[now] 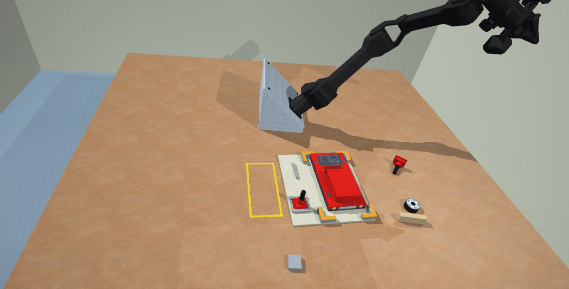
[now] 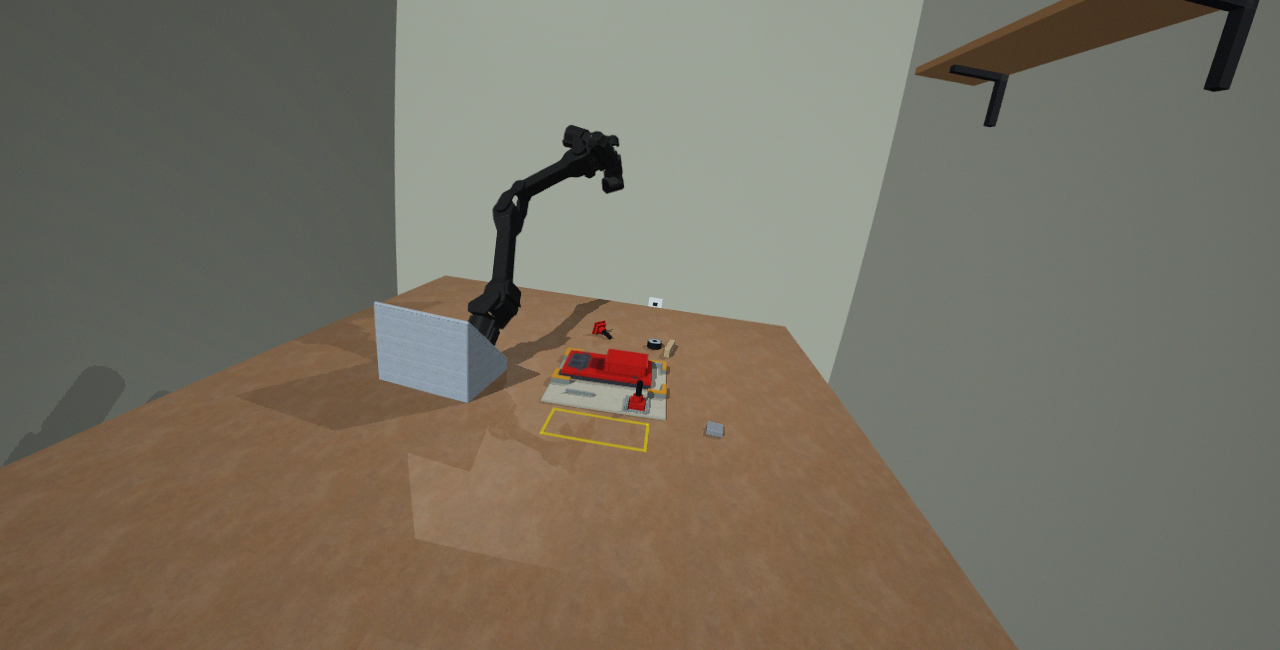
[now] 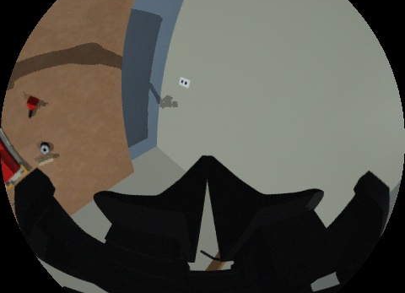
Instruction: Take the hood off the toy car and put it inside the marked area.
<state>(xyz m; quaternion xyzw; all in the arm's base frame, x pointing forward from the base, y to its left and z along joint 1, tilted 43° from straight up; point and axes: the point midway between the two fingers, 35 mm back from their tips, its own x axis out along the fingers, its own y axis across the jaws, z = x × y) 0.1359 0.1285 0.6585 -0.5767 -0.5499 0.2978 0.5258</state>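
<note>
Now: gripper tip 450 mm to the left of the red hood, 400 mm above it and 170 mm short of it. Also, from my gripper tip: wooden bar: 430 mm below, 270 mm to the right, 250 mm ahead; then black wheel: 430 mm below, 250 mm to the right, 210 mm ahead.
</note>
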